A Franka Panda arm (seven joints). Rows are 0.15 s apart.
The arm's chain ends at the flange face. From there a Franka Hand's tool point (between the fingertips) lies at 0.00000 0.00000 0.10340 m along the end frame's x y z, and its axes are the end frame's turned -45 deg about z.
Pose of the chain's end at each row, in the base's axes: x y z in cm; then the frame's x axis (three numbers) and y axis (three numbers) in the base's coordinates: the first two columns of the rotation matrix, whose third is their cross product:
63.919 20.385 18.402 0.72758 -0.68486 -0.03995 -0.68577 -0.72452 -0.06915
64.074 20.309 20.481 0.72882 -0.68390 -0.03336 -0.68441 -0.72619 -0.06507
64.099 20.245 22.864 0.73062 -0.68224 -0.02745 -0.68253 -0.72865 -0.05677
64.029 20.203 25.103 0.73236 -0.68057 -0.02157 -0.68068 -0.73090 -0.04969
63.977 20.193 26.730 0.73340 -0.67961 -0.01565 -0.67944 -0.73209 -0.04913
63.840 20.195 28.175 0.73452 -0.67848 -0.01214 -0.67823 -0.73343 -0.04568
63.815 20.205 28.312 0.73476 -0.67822 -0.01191 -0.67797 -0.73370 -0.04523
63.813 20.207 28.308 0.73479 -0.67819 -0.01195 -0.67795 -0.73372 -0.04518
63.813 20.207 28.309 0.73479 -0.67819 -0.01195 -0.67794 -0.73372 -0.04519
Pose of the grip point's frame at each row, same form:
64.109 21.189 8.095 0.99939 0.02804 0.02065 0.02956 -0.99658 -0.07715
64.284 21.035 10.169 0.99930 0.02990 0.02242 0.03140 -0.99708 -0.06960
64.293 20.868 12.545 0.99925 0.03282 0.02073 0.03400 -0.99765 -0.05955
64.216 20.731 14.778 0.99917 0.03559 0.01988 0.03654 -0.99806 -0.05039
64.204 20.676 16.404 0.99903 0.03711 0.02367 0.03816 -0.99822 -0.04581
64.068 20.627 17.847 0.99897 0.03886 0.02372 0.03980 -0.99837 -0.04088
64.042 20.632 17.983 0.99895 0.03923 0.02356 0.04016 -0.99838 -0.04040
64.039 20.634 17.979 0.99896 0.03927 0.02350 0.04019 -0.99837 -0.04040
64.039 20.634 17.980 0.99895 0.03927 0.02350 0.04020 -0.99837 -0.04040

